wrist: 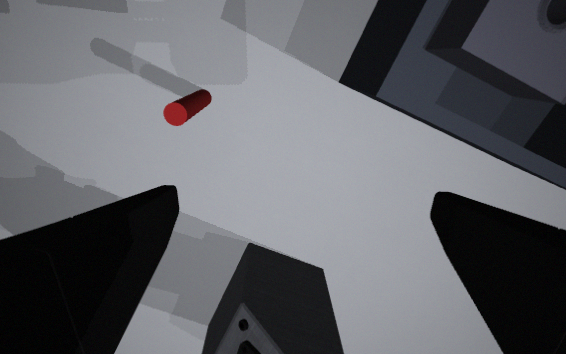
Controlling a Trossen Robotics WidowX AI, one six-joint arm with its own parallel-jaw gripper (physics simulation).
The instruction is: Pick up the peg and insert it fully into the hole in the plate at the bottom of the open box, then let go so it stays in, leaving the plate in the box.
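Places are measured from the arm's base along level axes (x ahead, y left, z up), in metres.
Where they show: gripper, fingertip midpoint: (305, 201).
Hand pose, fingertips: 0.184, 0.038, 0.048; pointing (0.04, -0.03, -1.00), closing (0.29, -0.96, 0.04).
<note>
After its pixels a point has its place, as x, y, z.
A red round peg (176, 114) @(0.176, 0.108, -0.042) stands upright on the pale surface at the upper left of the wrist view, its bright end face toward the camera and its shadow running to the upper left. My gripper (305, 201) @(0.184, 0.038, 0.048) is open and empty, with its two black fingers wide apart at the lower left and right. The peg is apart from the fingers, beyond the left fingertip in the view. The dark open box (475, 135) @(0.221, -0.061, -0.024) is at the upper right, partly cut off. The plate (515, 55) @(0.276, -0.088, -0.064) lies inside it, with part of its dark hole showing at the top right edge.
A dark block-shaped part with a grey metal face (287, 285) @(0.045, -0.008, -0.076) rises at the bottom middle, between the fingers in the view. The box's near edge runs diagonally down to the right edge. Shadows of the arm fall across the left and top of the surface.
</note>
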